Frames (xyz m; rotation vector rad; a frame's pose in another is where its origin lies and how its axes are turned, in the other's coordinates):
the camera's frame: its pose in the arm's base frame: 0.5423 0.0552 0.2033 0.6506 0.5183 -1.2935
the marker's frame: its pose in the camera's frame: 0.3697 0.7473 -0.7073 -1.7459 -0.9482 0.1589
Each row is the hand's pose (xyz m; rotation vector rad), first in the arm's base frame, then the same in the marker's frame.
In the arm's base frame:
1: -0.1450 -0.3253 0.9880 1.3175 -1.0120 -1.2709
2: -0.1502 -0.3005 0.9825 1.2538 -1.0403 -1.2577
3: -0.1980 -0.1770 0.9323 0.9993 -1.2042 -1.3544
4: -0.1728 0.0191 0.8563 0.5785 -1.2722 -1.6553
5: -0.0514 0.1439 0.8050 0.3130 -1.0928 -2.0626
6: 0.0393 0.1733 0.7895 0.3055 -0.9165 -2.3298
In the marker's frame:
1: -0.9025 -1.5904 -1.2152 2.7833 -0.0295 -1.1819
2: -0.9211 -1.5797 -1.2006 2.7318 -0.0906 -1.1962
3: -1.0281 -1.5048 -1.1459 2.4852 -0.2288 -1.4410
4: -1.1193 -1.3870 -0.9953 2.0158 -0.1503 -1.7778
5: -1.0946 -1.3068 -0.8343 1.6387 0.2361 -1.9774
6: -1.0398 -1.2831 -0.7584 1.5143 0.5650 -2.0567

